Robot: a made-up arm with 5 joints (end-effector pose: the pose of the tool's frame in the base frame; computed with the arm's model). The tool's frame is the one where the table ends. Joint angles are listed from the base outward.
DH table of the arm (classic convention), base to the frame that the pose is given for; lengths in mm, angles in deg. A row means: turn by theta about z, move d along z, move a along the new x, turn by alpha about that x. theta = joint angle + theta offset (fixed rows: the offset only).
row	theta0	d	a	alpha
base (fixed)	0	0	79.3	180
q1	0	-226.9	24.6	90
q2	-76.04	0	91.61	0
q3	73.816	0	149.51	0
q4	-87.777	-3.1	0	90
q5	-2.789	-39.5	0	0
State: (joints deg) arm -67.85 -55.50 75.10 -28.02 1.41
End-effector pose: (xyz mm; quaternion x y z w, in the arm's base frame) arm 137.1 133.7 256.6 0.4301 -0.6231 0.3581 0.5464
Working (the frame after each row of the table, in the pose's form):
after base (fixed): 79.3 0.0 0.0 1.0000 0.0000 0.0000 0.0000
after q1: 88.6 22.8 226.9 -0.5867 -0.3946 0.3946 0.5867
after q2: 65.7 -33.5 295.5 0.1191 -0.6970 -0.3731 0.6007
after q3: 119.5 98.7 250.8 -0.6396 -0.3015 0.4787 0.5204
after q4: 122.3 97.5 250.8 0.4226 -0.6282 0.3646 0.5421

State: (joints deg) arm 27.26 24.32 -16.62 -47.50 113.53
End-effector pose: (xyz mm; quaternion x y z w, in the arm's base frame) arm 309.5 -122.1 309.8 -0.8454 -0.3245 0.2824 0.3165
Working (the frame after each row of the table, in the pose's form):
after base (fixed): 79.3 0.0 0.0 1.0000 0.0000 0.0000 0.0000
after q1: 101.2 -11.3 226.9 -0.6872 0.1666 -0.1666 0.6872
after q2: 151.6 -37.3 298.8 -0.6911 -0.1498 -0.4497 0.5457
after q3: 283.9 -105.4 284.5 -0.6784 0.1993 -0.1336 0.6944
after q4: 282.5 -108.2 284.5 -0.2134 -0.8801 -0.1000 0.4122

